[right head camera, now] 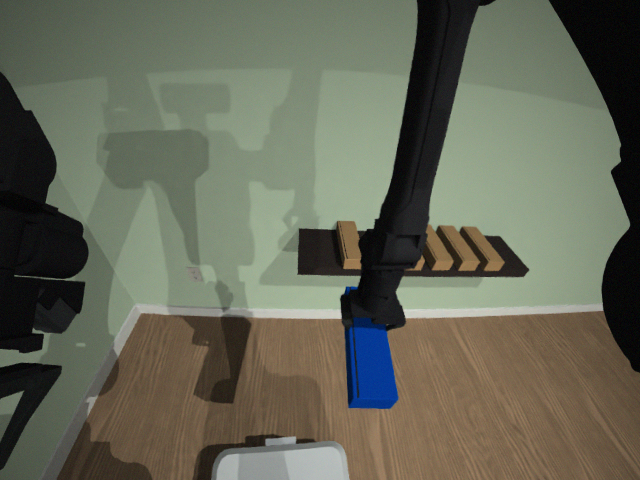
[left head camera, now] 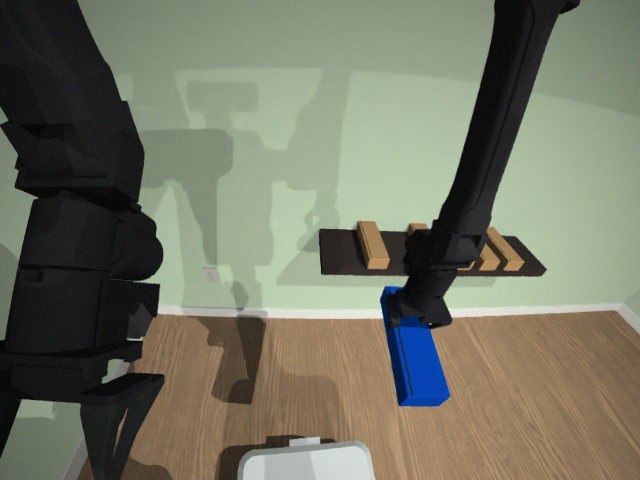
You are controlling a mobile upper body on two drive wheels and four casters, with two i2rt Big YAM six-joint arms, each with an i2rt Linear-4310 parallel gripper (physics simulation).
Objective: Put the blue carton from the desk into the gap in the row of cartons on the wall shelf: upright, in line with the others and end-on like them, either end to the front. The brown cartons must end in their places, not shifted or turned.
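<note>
The dark wall shelf (left head camera: 336, 253) (right head camera: 317, 253) bears a row of brown cartons, end-on. The leftmost brown carton (left head camera: 373, 245) (right head camera: 348, 245) stands apart from the others, with a gap at its right, partly behind the right arm. The rightmost one (left head camera: 505, 250) (right head camera: 481, 248) is near the shelf's right end. My right gripper (left head camera: 417, 324) (right head camera: 371, 323) is shut on the blue carton (left head camera: 421, 366) (right head camera: 373, 366) near its far end. The carton is off the shelf, below it in the picture, its long side pointing roughly toward the shelf. My left gripper (left head camera: 54, 454) is open and empty at the left.
A white rounded part (left head camera: 305, 465) (right head camera: 281, 465), probably of the robot's base, shows at the bottom edge. A wall socket (left head camera: 210, 274) (right head camera: 194, 273) is left of the shelf. The right arm hides part of the row. Arm shadows fall on the wall and floor.
</note>
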